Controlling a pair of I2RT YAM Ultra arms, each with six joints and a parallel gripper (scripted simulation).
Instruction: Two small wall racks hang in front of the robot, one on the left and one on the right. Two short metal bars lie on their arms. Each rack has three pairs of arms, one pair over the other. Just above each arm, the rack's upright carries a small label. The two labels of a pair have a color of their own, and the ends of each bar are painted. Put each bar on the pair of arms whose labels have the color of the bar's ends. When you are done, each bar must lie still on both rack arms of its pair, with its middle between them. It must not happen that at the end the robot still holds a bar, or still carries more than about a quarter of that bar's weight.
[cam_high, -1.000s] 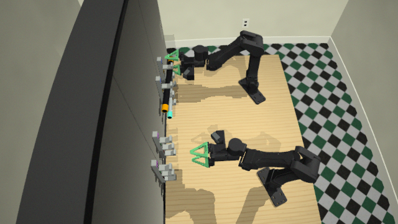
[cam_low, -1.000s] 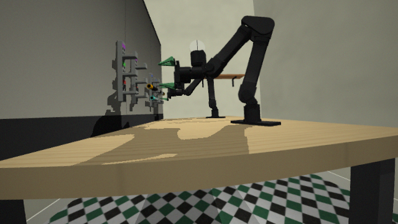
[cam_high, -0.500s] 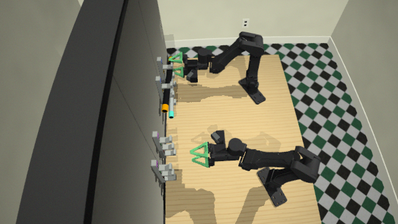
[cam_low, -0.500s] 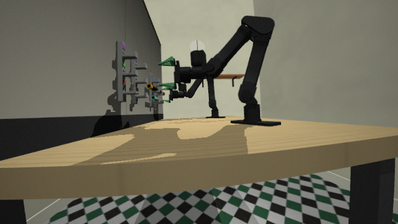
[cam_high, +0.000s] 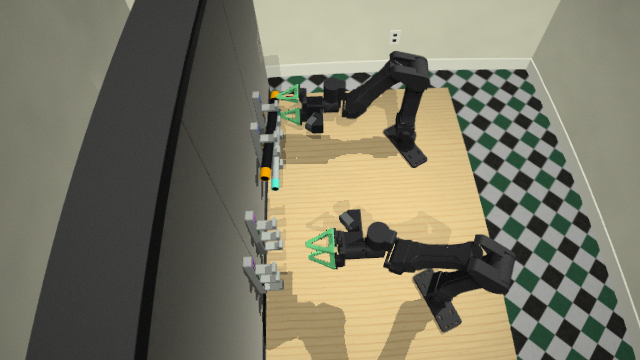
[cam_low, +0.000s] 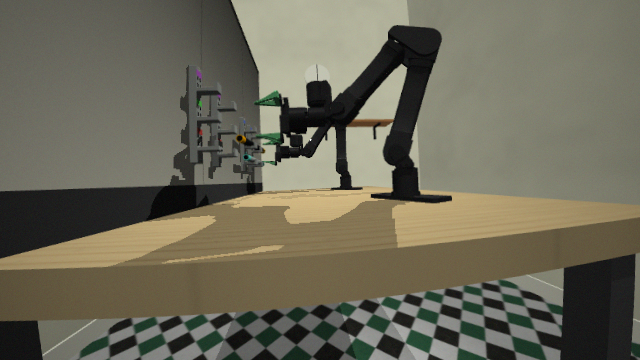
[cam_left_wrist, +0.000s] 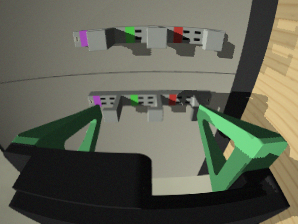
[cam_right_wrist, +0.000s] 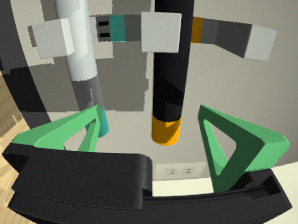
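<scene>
Right now my right hand is 30 mm short of the black bar, 130 mm to the right of it and 20 mm below it. The rest, counted from my right hand: pale bar: 20 mm ahead, 120 mm to the left, 60 mm below.
</scene>
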